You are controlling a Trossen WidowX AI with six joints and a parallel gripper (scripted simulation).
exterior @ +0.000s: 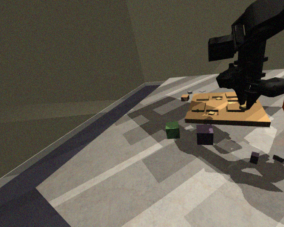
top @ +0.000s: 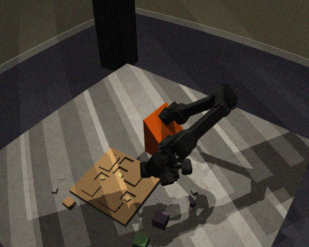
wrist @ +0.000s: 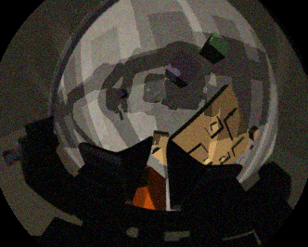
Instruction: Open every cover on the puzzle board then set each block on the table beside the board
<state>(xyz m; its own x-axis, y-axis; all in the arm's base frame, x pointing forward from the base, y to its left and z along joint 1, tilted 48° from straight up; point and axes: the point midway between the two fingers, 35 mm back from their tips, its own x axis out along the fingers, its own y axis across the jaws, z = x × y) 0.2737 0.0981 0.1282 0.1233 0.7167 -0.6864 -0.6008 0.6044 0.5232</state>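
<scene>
My gripper tip is now 22 cm to the left of the tan puzzle board, 9 cm above it and 7 cm short of it. Also, from my gripper tip: small purple block: 12 cm to the left, 9 cm below, 2 cm behind; green cube: 23 cm ahead, 8 cm below, 4 cm to the left; purple cube: 12 cm ahead, 8 cm below, 5 cm to the left.
</scene>
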